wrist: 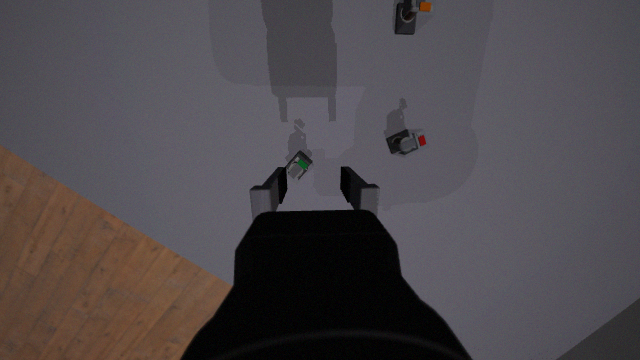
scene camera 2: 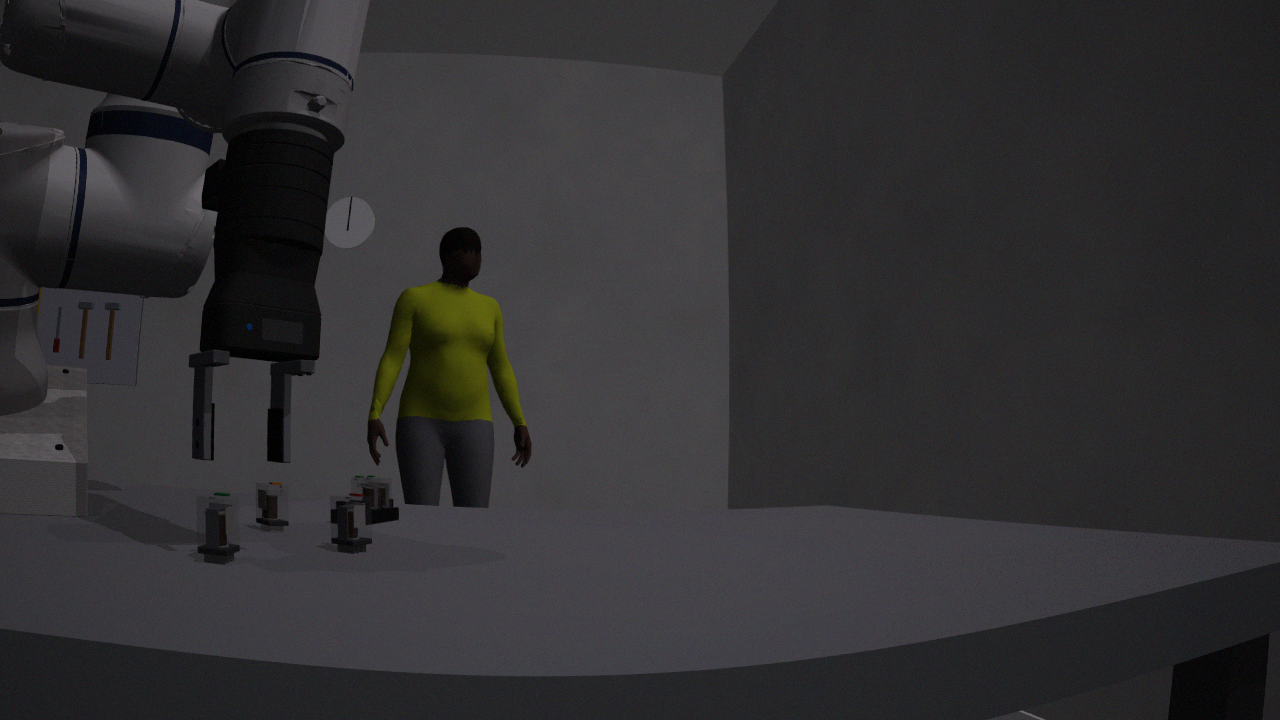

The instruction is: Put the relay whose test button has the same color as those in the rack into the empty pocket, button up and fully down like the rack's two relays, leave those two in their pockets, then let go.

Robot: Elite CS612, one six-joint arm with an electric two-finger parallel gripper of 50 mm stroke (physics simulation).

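Places are measured from the arm's base along level axes (x up, y ahead, z left), in centimetres.
Where they show: gripper, between the fingertips: [wrist: 313,178] [scene camera 2: 241,460].
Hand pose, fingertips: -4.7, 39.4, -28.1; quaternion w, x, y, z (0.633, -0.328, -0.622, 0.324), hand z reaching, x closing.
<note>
Things, the pixels of their top centre, and the offset from my fingertips, as dx, dy, dz. Level surfaces: height alone.
- green-button relay, centre of its top: [scene camera 2: 218,493] [wrist: 297,170] -2.2, -1.5, -0.7
- red-button relay, centre of its top: [scene camera 2: 350,494] [wrist: 415,143] -2.2, +7.2, +8.7
- orange-button relay, centre of its top: [scene camera 2: 271,482] -2.2, -0.8, +18.9
- dark rack, centre of its top: [scene camera 2: 366,500] -4.3, +7.6, +34.0
- table, height of its surface: dx -6.6
The green-button relay [scene camera 2: 218,530] [wrist: 298,167] stands upright on the table. The red-button relay [scene camera 2: 349,526] [wrist: 406,143] and the orange-button relay [scene camera 2: 271,507] [wrist: 406,21] also stand upright. The dark rack [scene camera 2: 385,515] is behind the red-button relay in the scene view, with relays in it showing green buttons; its empty pocket cannot be made out. The rack does not show in the wrist view. My gripper [scene camera 2: 240,459] [wrist: 313,178] is open and empty, above the table. In the wrist view the green-button relay appears just beyond the fingertips, near the left finger.
The table [scene camera 2: 716,591] [wrist: 150,100] has an edge at the lower left of the wrist view, with wooden floor [wrist: 90,250] beyond. A person [scene camera 2: 450,358] in a yellow top stands behind the table. A pale block [scene camera 2: 40,483] is at the left in the scene view.
</note>
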